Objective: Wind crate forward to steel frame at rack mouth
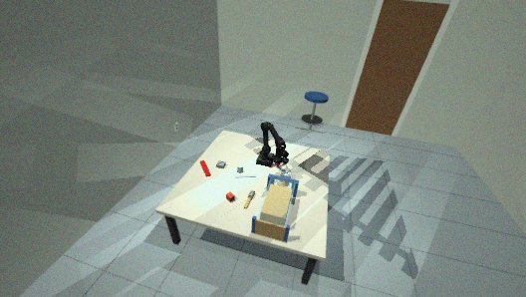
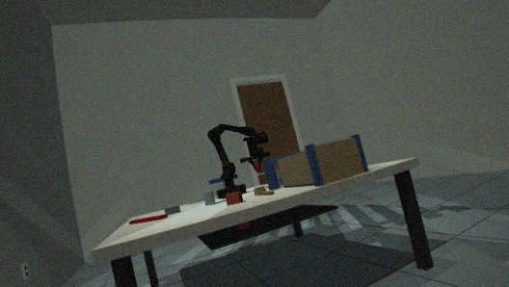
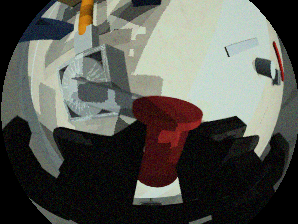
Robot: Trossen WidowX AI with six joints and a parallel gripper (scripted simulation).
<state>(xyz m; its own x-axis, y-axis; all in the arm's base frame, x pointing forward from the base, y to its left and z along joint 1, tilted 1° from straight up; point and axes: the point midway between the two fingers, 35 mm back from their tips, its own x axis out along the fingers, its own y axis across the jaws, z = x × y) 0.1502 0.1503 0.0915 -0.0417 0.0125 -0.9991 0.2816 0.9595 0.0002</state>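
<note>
The blue frame is 210 mm ahead of my gripper tip, 80 mm to the left of it and 10 mm below it. From my gripper tip the other things lie so: winch 80 mm to the left, 80 mm below, 30 mm ahead; winch handle 30 mm to the left, 20 mm ahead, 10 mm below; red knob 20 mm above.
</note>
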